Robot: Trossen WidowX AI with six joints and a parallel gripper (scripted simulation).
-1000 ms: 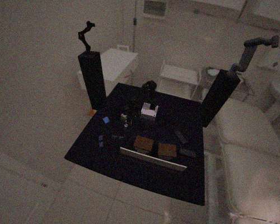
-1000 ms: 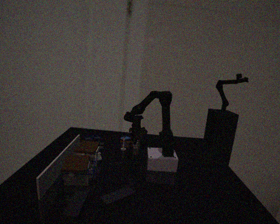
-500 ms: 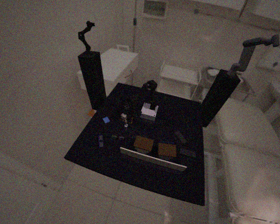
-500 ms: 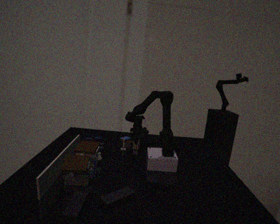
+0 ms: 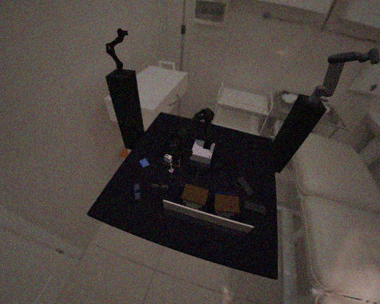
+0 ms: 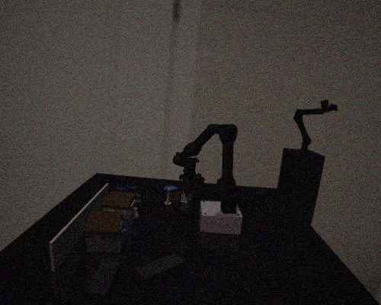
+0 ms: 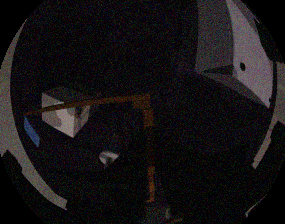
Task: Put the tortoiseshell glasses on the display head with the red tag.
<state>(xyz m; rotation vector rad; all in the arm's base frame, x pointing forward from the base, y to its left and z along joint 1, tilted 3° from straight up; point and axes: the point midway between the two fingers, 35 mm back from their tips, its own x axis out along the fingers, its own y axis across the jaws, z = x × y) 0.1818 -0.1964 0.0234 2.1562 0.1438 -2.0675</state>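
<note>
Right now my gripper tip is 11 cm to the left of the small white object and 4 cm above it. Also, from my gripper tip: white board 44 cm ahead, 29 cm to the left, 1 cm below; then blue block 8 cm ahead, 30 cm to the right, 6 cm below.
</note>
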